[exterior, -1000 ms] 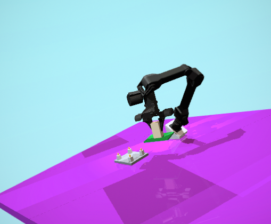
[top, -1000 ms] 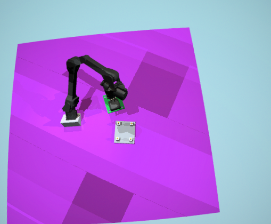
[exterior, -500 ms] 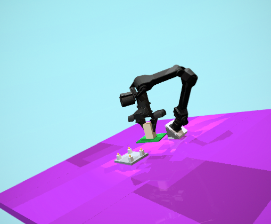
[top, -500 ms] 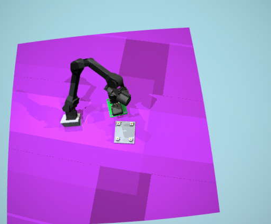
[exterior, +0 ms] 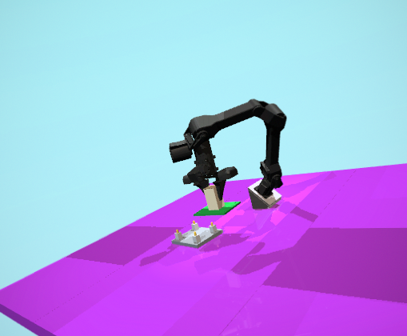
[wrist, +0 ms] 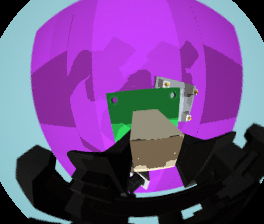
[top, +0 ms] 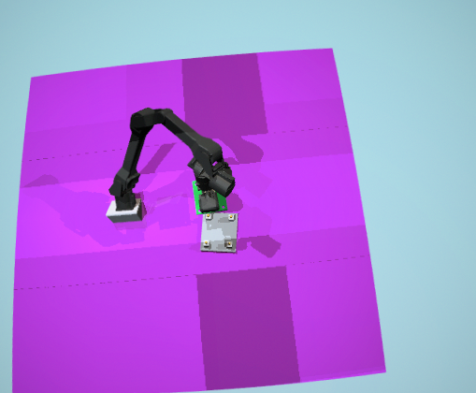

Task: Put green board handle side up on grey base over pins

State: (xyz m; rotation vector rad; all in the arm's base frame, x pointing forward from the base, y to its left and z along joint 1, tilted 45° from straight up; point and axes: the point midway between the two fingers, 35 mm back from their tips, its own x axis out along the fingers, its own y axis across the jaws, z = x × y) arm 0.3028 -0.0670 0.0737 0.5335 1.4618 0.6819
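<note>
Right now my gripper tip is 20 mm short of the grey base, 110 mm to the left of it and 120 mm above it. Round my gripper tip: green board (10 mm below).
</note>
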